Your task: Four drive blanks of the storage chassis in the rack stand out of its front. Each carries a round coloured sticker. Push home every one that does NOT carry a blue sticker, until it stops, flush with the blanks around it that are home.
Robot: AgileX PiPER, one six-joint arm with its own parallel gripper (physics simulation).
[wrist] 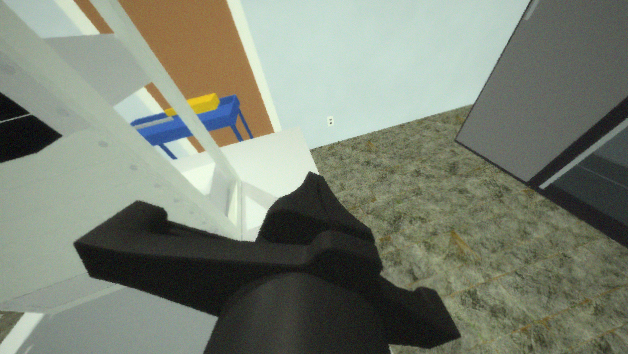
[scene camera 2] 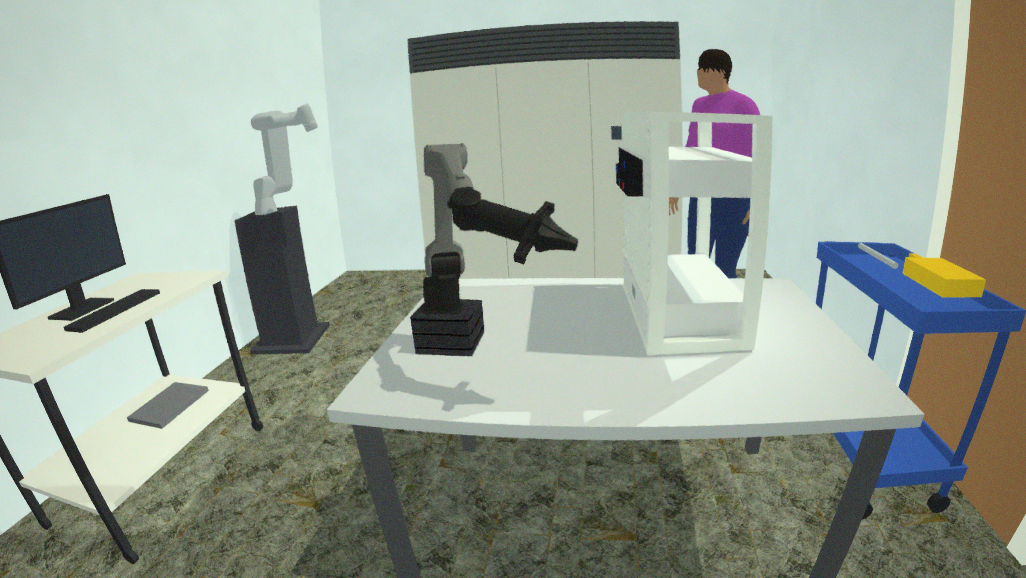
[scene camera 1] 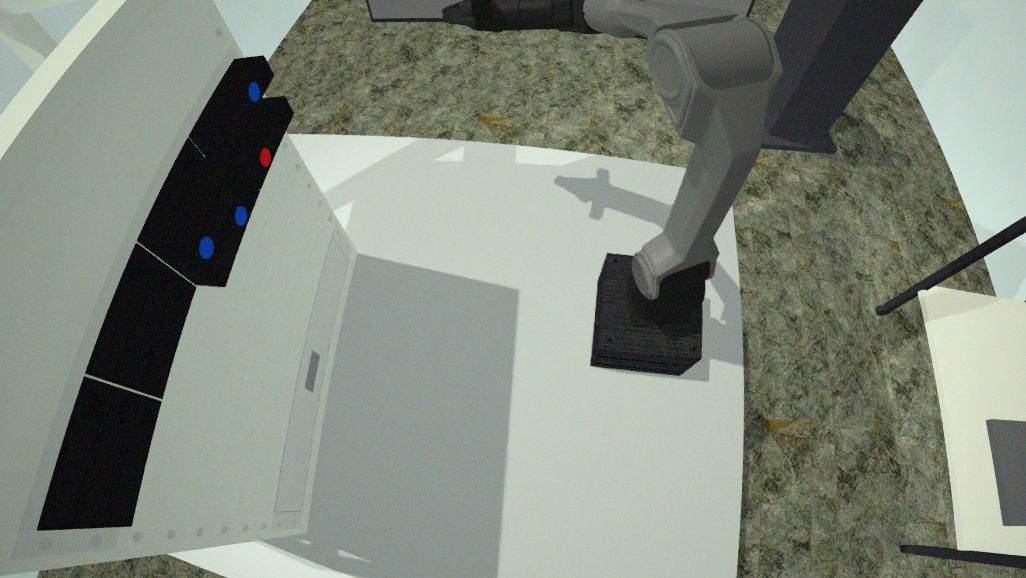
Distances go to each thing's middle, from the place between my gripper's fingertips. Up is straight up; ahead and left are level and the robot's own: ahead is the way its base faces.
My hand is 44 cm to the right of the white rack (scene camera 2: 670, 295), 36 cm short of it and 6 cm above it.
